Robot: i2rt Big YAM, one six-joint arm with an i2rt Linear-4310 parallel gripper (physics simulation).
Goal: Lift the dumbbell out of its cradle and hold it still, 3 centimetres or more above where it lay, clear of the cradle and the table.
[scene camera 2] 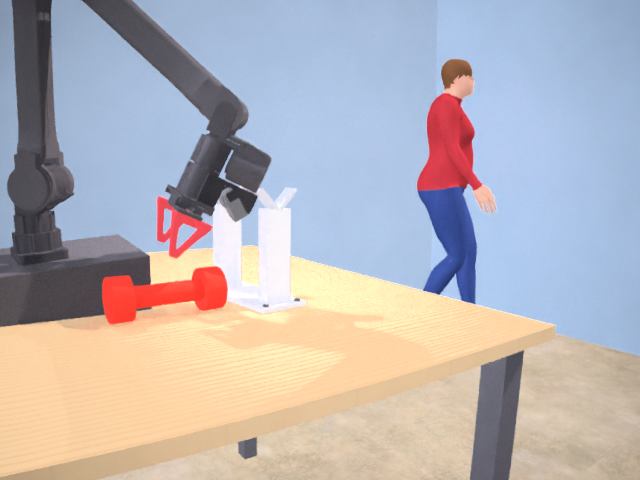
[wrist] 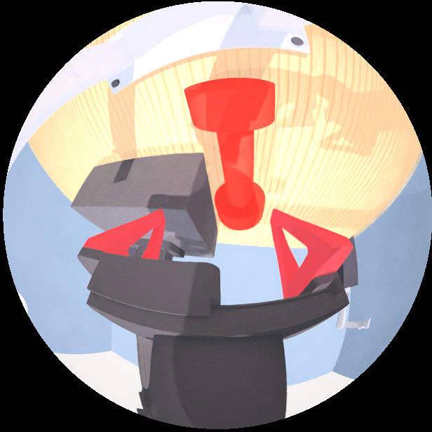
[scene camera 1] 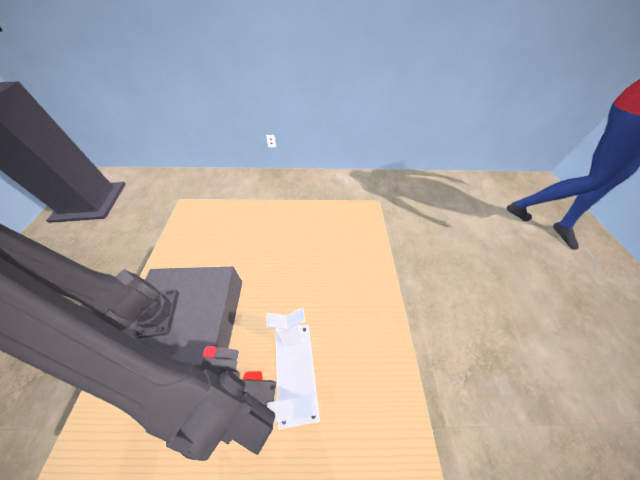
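Pixels of known places: gripper, fingertip midpoint: (scene camera 2: pixel 166 249); arm's base, origin of the base link: (scene camera 2: pixel 39 256) (scene camera 1: pixel 159 313).
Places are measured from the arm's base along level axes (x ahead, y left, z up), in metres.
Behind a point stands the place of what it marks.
The red dumbbell (scene camera 1: pixel 252 375) @[z -0.026, x 0.254, y -0.174 m] (scene camera 2: pixel 164 293) @[z -0.048, x 0.158, y -0.213 m] (wrist: pixel 237 160) lies on its side on the table (scene camera 1: pixel 361 310) @[z -0.091, x 0.573, y -0.025 m] (scene camera 2: pixel 155 387) @[z -0.091, x 0.034, y -0.470 m], out of the cradle and beside it. In scene camera 1 the arm hides most of it. The white cradle (scene camera 1: pixel 295 372) @[z -0.083, x 0.355, y -0.173 m] (scene camera 2: pixel 275 255) @[z 0.006, x 0.349, y -0.266 m] (wrist: pixel 175 45) has two upright posts with V-shaped tops on a base plate; its Vs hold nothing. My gripper (scene camera 2: pixel 168 248) @[z 0.022, x 0.176, y -0.184 m] (wrist: pixel 217 215) is open and empty, tilted, with its red fingertips above the dumbbell's handle and apart from it. In scene camera 1 the gap between the fingertips is hidden.
The dark base block (scene camera 1: pixel 191 289) @[z 0.008, x 0.076, y 0.058 m] (scene camera 2: pixel 62 294) @[z -0.048, x 0.011, y -0.127 m] (wrist: pixel 145 180) of the arm stands close to the dumbbell, on the side away from the cradle. The cradle's posts rise beside the wrist. A person (scene camera 1: pixel 599 165) (scene camera 2: pixel 449 149) in red and blue is beyond the table.
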